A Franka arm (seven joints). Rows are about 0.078 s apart.
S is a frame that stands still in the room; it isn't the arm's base.
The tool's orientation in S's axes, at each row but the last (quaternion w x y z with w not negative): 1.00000, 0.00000, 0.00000, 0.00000; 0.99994, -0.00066, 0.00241, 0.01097; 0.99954, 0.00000, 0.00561, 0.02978; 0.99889, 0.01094, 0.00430, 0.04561; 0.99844, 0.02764, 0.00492, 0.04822; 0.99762, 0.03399, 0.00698, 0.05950
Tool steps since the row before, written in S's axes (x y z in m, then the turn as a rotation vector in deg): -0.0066, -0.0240, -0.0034, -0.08, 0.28, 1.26; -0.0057, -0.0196, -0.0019, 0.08, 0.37, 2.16; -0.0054, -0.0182, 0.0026, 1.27, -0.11, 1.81; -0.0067, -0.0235, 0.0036, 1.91, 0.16, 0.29; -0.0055, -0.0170, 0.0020, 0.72, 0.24, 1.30; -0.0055, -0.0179, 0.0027, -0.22, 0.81, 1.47
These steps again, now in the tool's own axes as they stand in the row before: -0.0066, -0.0240, -0.0034, -0.08, 0.28, 1.26; -0.0061, -0.0195, -0.0020, 0.08, 0.37, 2.16; -0.0065, -0.0178, 0.0025, 1.24, -0.18, 1.82; -0.0088, -0.0227, 0.0040, 1.91, -0.01, 0.30; -0.0071, -0.0163, 0.0029, 0.73, 0.24, 1.29; -0.0076, -0.0169, 0.0038, -0.14, 0.93, 1.41
